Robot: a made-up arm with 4 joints. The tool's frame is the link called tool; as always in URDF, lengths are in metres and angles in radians. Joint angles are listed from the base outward. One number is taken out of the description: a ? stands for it. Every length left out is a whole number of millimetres.
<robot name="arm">
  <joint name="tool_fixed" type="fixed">
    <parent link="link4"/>
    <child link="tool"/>
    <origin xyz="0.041 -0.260 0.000" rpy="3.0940 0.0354 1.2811"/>
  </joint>
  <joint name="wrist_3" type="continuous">
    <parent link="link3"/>
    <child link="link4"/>
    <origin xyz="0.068 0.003 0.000" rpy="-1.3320 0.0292 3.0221"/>
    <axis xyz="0 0 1"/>
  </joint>
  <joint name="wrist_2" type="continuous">
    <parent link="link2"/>
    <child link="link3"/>
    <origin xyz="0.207 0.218 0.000" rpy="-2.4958 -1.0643 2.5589"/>
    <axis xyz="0 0 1"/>
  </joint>
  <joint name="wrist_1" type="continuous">
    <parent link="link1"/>
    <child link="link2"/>
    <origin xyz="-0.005 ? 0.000" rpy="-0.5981 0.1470 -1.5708"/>
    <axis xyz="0 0 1"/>
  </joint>
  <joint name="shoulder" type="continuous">
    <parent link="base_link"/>
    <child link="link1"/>
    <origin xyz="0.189 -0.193 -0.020" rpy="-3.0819 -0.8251 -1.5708"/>
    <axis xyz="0 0 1"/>
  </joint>
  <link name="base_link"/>
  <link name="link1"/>
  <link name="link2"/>
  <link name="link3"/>
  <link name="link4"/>
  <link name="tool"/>
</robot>
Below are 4 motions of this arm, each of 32 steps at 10 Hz.
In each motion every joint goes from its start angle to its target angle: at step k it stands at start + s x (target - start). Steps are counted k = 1, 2, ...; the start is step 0. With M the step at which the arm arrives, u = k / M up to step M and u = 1 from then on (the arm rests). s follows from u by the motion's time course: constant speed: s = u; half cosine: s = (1 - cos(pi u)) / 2; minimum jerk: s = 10 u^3 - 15 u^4 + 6 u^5.
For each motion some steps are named. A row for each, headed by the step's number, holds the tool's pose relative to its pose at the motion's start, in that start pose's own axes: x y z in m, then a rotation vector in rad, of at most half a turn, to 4 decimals.
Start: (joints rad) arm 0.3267 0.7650 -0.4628 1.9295
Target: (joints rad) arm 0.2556 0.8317 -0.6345 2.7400
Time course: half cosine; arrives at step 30
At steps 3, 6, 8, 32:
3: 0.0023 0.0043 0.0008 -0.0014 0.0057 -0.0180
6: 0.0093 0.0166 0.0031 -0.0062 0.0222 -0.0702
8: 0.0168 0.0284 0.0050 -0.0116 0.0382 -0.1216
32: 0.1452 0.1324 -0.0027 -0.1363 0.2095 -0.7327

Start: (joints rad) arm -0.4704 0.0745 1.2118 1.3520
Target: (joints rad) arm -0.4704 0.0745 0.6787 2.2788
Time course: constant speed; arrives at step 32
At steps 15, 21, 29, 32:
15: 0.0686 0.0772 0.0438 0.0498 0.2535 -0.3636
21: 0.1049 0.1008 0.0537 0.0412 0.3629 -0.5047
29: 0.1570 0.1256 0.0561 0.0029 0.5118 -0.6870
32: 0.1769 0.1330 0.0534 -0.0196 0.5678 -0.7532

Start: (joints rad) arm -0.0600 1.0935 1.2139 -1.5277
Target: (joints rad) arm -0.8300 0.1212 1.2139 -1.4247
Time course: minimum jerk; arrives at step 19
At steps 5, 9, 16, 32:
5: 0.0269 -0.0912 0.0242 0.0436 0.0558 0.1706
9: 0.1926 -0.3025 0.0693 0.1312 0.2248 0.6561
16: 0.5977 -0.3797 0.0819 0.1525 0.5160 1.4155
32: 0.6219 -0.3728 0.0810 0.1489 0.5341 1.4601

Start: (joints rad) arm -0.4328 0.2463 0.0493 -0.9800
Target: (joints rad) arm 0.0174 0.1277 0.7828 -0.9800
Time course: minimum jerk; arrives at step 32
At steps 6, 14, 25, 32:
6: -0.0006 0.0071 0.0096 -0.0221 0.0292 -0.0200
14: 0.0045 0.0621 0.0696 -0.1590 0.2312 -0.1681
25: 0.0481 0.1577 0.1404 -0.3203 0.5607 -0.4401
32: 0.0570 0.1698 0.1473 -0.3357 0.6054 -0.4792

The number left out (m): -0.060
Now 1 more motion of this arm.
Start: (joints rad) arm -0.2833 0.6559 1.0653 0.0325
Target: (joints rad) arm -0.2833 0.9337 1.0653 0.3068
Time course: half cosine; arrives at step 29
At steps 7, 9, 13, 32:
7: -0.0026 0.0086 -0.0039 0.0172 -0.0119 -0.0679
9: -0.0037 0.0137 -0.0060 0.0278 -0.0186 -0.1086
13: -0.0052 0.0256 -0.0107 0.0543 -0.0340 -0.2075
32: -0.0003 0.0553 -0.0203 0.1385 -0.0697 -0.4942

